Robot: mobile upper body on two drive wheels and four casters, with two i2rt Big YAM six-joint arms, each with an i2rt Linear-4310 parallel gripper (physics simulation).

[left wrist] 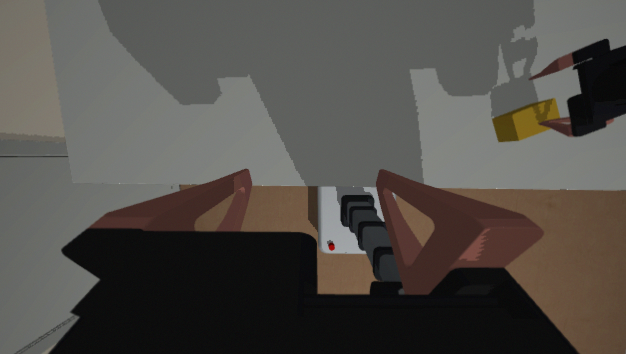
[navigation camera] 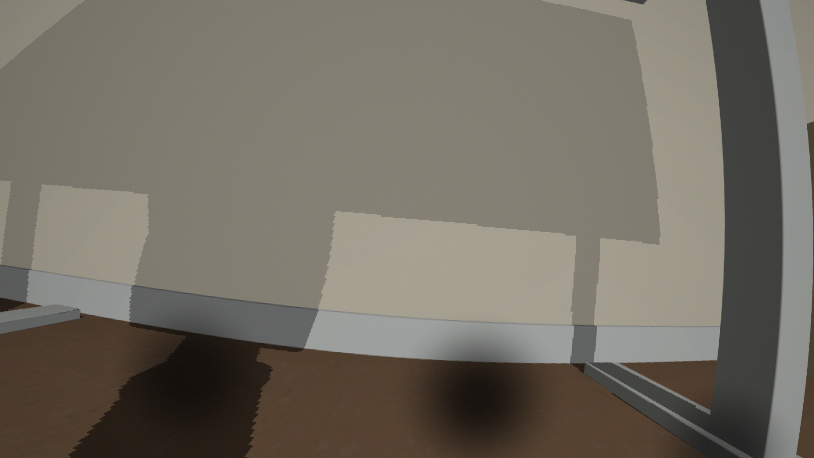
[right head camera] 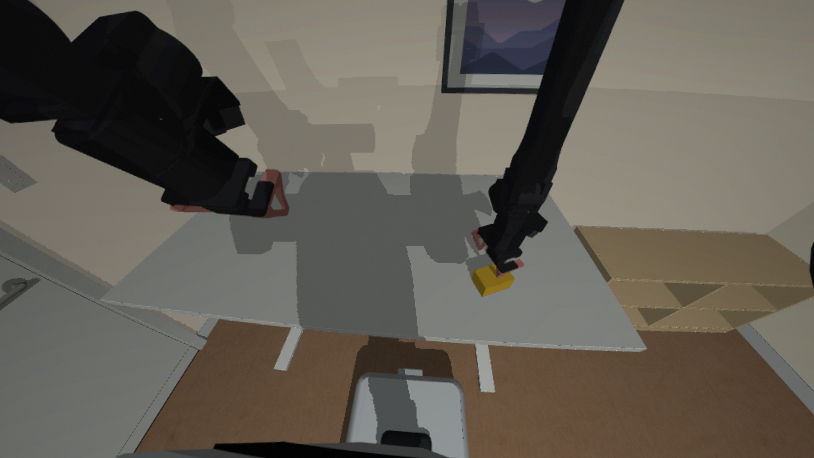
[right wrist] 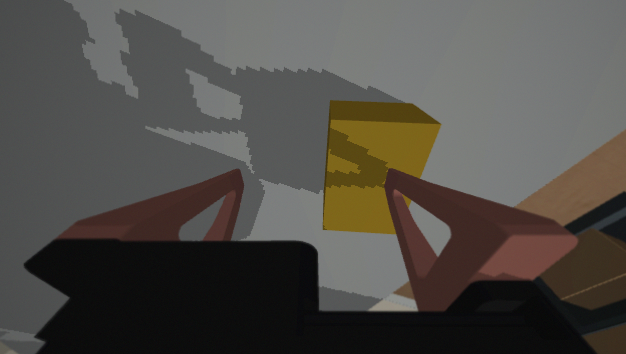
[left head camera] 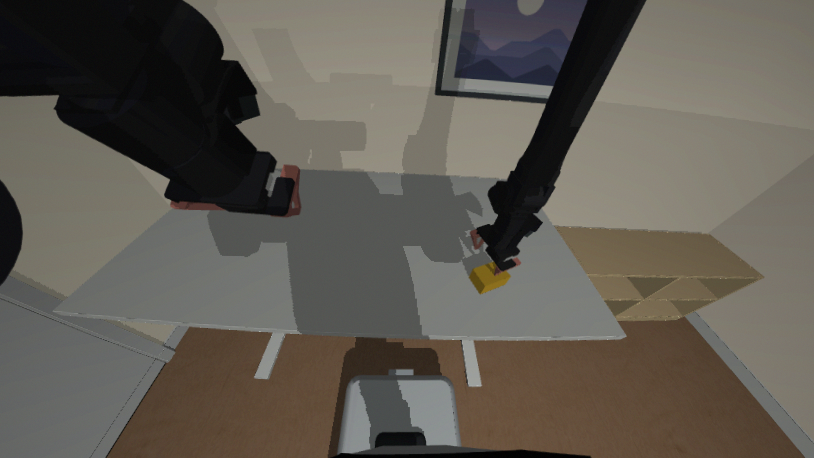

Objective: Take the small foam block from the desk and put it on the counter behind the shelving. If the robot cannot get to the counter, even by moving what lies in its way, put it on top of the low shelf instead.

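Frame: origin at the left arm's base, x ahead, y left, z up, level; metres.
Where they show: left gripper, between the fingertips: (left wrist: 313, 176) (right head camera: 260, 209) (left head camera: 267, 208); right gripper, between the fingertips: (left wrist: 536, 100) (right head camera: 489, 262) (right wrist: 313, 176) (left head camera: 485, 261).
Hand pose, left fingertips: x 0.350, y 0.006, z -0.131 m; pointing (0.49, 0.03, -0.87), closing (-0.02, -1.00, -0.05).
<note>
Each offset is from my left fingertips to the centre of the thing. "spot": to the spot under its first point. Level surfaces: height alone.
The yellow foam block @(dx +0.085, dy -0.467, dz -0.306 m) (left head camera: 483, 281) (right head camera: 490, 284) (left wrist: 517, 124) (right wrist: 357, 210) lies flat on the grey desk @(dz -0.328 m) (left head camera: 170, 273) (right head camera: 199, 273) (left wrist: 200, 145) (right wrist: 500, 60). My right gripper (left head camera: 485, 260) (right head camera: 491, 262) (left wrist: 536, 100) (right wrist: 313, 176) is open above the desk. One finger hangs over the block and overlaps it in the right wrist view; the other is off to the block's side. My left gripper (left head camera: 233, 210) (right head camera: 224, 211) (left wrist: 313, 176) is open and empty, high over the desk's left part. A low wooden shelf @(dz -0.668 m) (left head camera: 654, 250) (right head camera: 683, 250) stands right of the desk. The counter does not show.
A white door @(spot: dx -0.122, dy +1.204, dz -0.783 m) (left head camera: 51, 370) (right head camera: 85, 353) is at the lower left. A framed picture (left head camera: 439, 56) (right head camera: 446, 56) hangs on the wall behind the desk. White desk feet (left head camera: 472, 364) (right head camera: 485, 370) reach over the floor beside my base (left head camera: 438, 410) (right head camera: 446, 410). A desk leg @(spot: dx +0.302, dy -0.651, dz -0.989 m) (navigation camera: 751, 227) is near at right.
</note>
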